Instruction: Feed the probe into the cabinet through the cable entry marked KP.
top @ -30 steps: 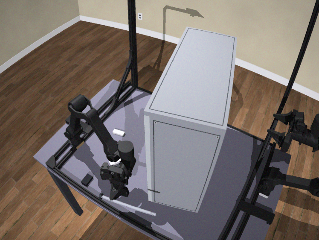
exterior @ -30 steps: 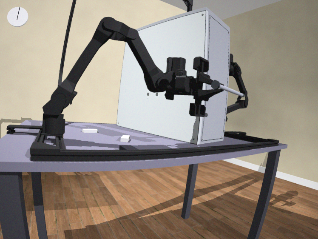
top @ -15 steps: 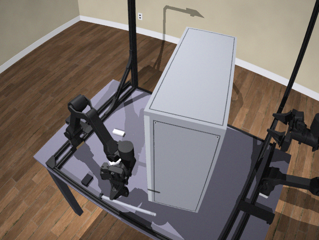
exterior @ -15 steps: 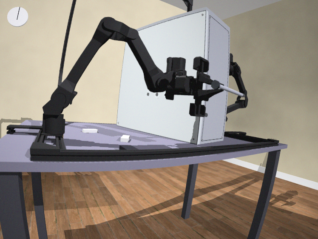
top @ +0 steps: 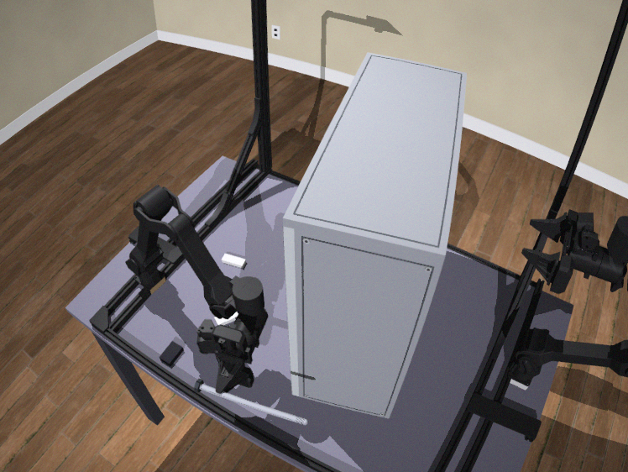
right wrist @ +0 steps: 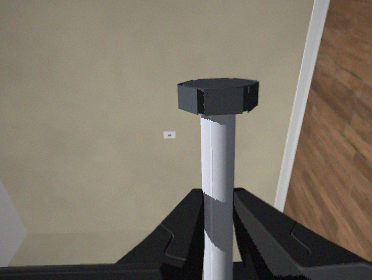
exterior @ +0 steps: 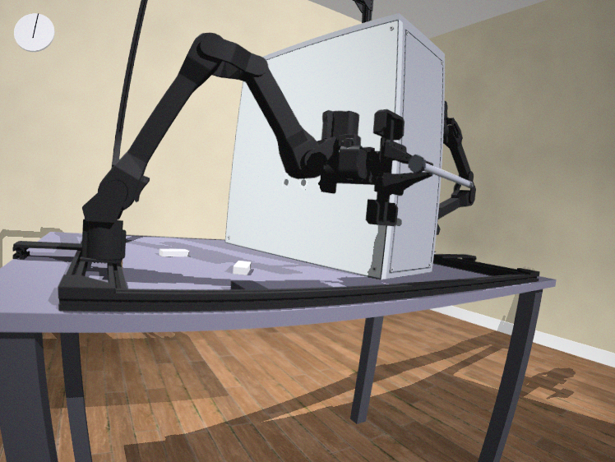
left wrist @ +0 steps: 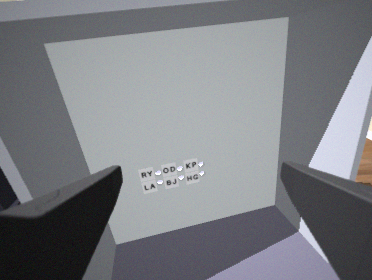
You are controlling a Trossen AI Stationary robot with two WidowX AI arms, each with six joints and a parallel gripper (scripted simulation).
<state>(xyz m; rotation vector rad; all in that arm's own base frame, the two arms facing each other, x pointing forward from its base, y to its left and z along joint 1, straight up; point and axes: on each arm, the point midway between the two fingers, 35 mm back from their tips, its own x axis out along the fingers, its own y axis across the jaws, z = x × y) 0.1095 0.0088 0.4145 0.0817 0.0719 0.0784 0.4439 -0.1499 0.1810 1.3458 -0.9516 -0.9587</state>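
Right now the probe is 34 cm ahead of my left hand, 45 cm to the right of it and 23 cm below it. From my left hand the other things lie so: black block: 21 cm ahead, 73 cm to the right, 43 cm below.
Right now the probe is 60 mm to the left of my right hand and 30 mm ahead of it. Also, from my right hand: black block 210 mm to the right, 190 mm below, 100 mm behind.
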